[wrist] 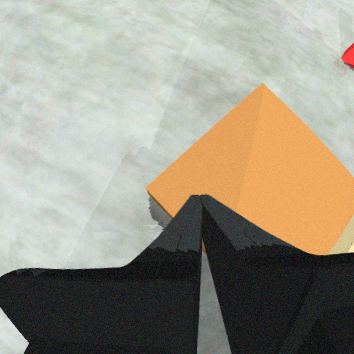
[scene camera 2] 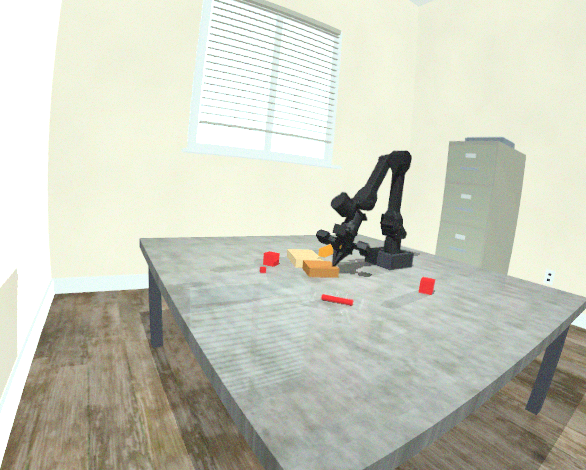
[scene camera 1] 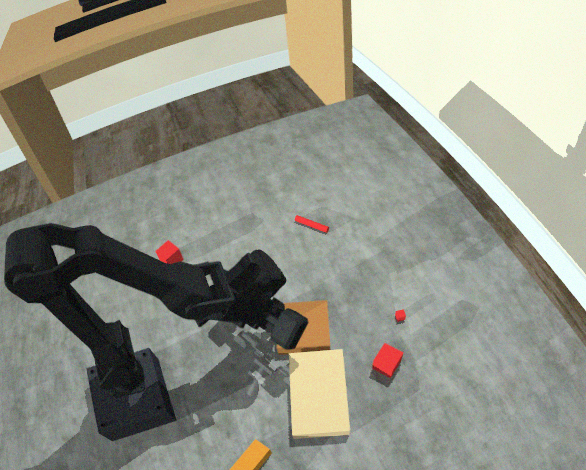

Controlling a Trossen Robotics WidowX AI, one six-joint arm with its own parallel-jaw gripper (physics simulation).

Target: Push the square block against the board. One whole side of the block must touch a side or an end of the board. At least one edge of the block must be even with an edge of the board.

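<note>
The square block, flat and orange-brown, lies at one end of the pale yellow board. Their facing sides run close together; a touch along the whole side cannot be confirmed. In scene camera 1 the block sits offset to the left, its left and right edges not even with the board's long edges. My gripper is shut and empty. Its tips overlap the block's near side in the wrist view; whether they touch it is unclear. In scene camera 1 the tips are hidden by the gripper's body.
A red cube and a tiny red cube lie right of the board. A red rod lies beyond the block. Another red cube is behind the arm. An orange bar lies near the board.
</note>
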